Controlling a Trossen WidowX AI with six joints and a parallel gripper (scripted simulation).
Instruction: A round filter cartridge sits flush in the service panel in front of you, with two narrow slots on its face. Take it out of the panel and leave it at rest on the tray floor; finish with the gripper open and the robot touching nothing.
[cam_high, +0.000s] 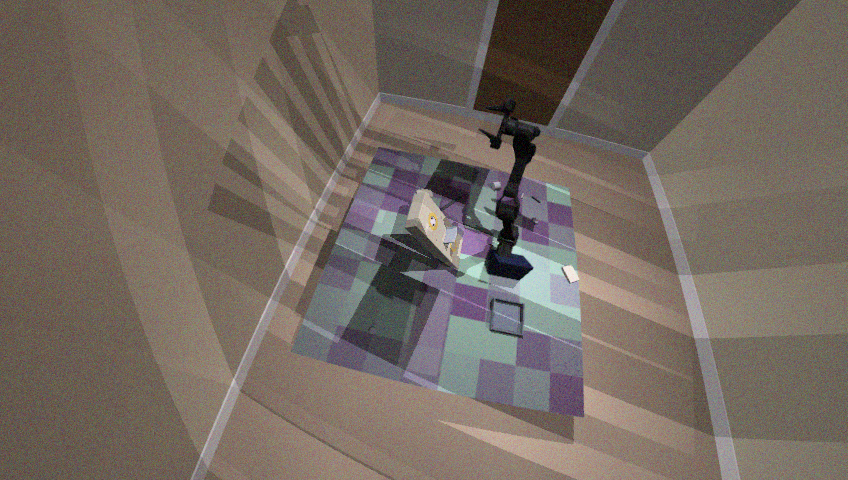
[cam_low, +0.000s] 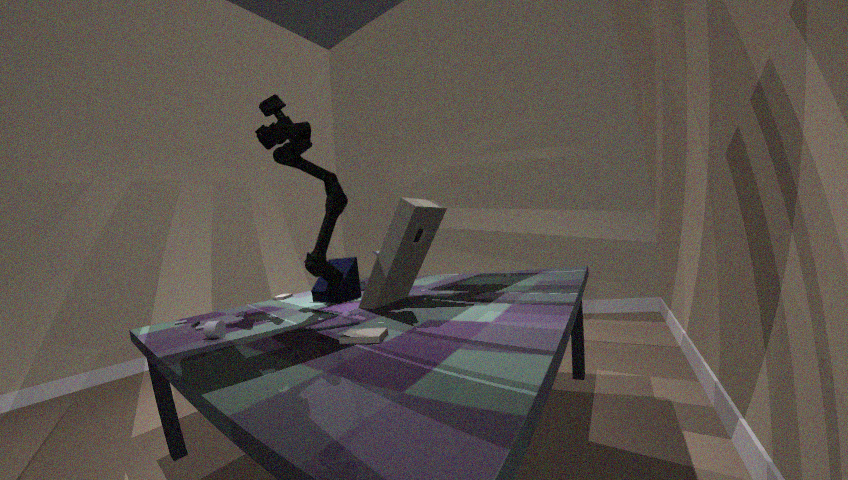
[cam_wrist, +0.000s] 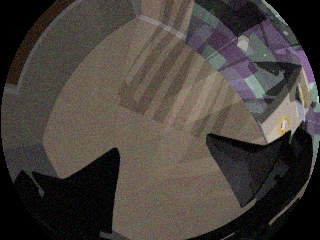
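My gripper tip is now 33 cm above the round filter cartridge, 29 cm to the right of it and 17 cm short of it. Also, from my gripper tip: grey square tray: 64 cm to the left, 56 cm below, 24 cm behind; beige service panel: 41 cm below, 30 cm to the left, 12 cm ahead.
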